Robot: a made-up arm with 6 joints. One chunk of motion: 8 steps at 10 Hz.
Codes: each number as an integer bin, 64 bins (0 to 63) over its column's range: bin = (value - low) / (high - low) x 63, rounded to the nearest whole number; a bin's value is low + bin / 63 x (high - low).
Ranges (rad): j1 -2.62..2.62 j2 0..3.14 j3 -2.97..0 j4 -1.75..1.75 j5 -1.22..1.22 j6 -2.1..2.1
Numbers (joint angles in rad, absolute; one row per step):
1: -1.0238 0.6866 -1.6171 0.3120 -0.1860 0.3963
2: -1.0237 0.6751 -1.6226 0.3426 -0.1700 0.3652
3: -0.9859 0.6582 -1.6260 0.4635 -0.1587 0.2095
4: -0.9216 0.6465 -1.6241 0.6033 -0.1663 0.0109
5: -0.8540 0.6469 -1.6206 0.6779 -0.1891 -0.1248
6: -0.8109 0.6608 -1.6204 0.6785 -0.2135 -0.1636
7: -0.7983 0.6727 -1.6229 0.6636 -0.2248 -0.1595
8: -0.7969 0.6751 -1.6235 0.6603 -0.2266 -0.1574
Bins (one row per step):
1: 19 14 29 37 27 37
2: 19 14 29 38 27 37
3: 20 13 29 40 27 35
4: 20 13 29 42 27 32
5: 21 13 29 44 27 30
6: 22 13 29 44 26 29
7: 22 13 29 43 26 29
8: 22 14 29 43 26 29

